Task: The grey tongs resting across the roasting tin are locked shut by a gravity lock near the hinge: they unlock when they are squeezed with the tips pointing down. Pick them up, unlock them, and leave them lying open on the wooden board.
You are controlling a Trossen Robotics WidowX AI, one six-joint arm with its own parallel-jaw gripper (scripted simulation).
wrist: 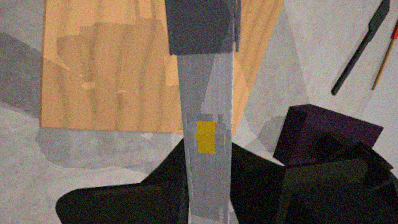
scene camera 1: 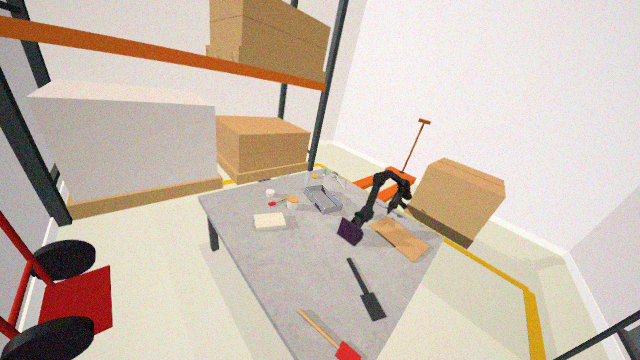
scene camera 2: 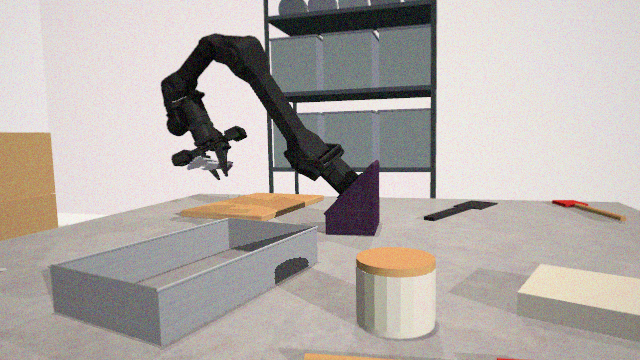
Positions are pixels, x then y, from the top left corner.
Labels:
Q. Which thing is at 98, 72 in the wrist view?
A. A wooden board.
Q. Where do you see a cork-lidded jar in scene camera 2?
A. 395, 287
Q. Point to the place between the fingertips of my gripper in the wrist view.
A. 200, 141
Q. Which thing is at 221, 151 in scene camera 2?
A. My gripper.

